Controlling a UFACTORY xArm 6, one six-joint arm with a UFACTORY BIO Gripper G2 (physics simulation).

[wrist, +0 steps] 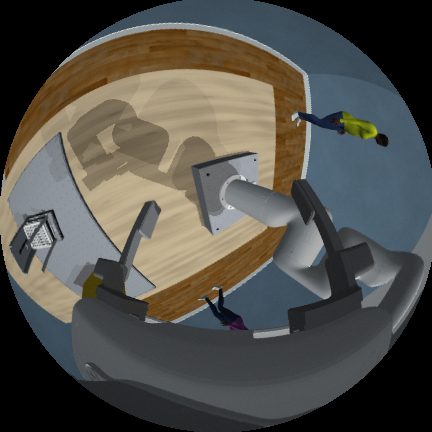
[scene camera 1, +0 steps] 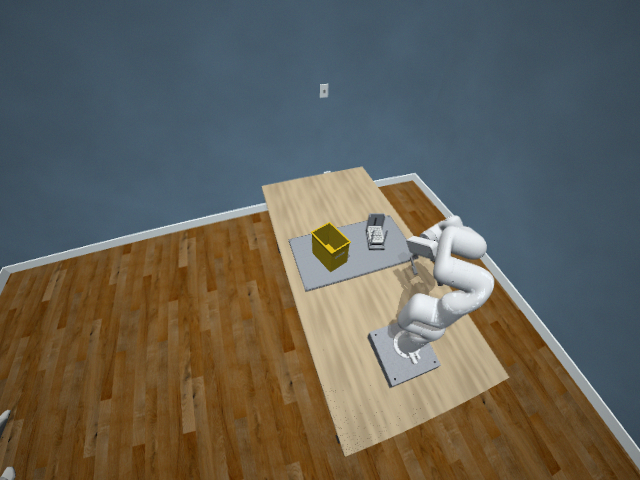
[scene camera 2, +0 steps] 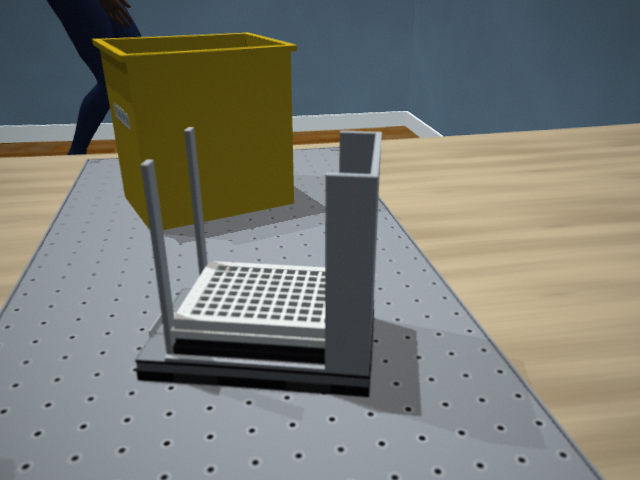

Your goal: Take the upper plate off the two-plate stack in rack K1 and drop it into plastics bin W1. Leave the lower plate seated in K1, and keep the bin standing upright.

Labels:
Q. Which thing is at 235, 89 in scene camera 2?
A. A yellow plastics bin W1.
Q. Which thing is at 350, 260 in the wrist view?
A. My gripper.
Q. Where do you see a yellow plastics bin W1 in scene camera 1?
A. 329, 245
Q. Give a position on a white plate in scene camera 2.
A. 233, 302

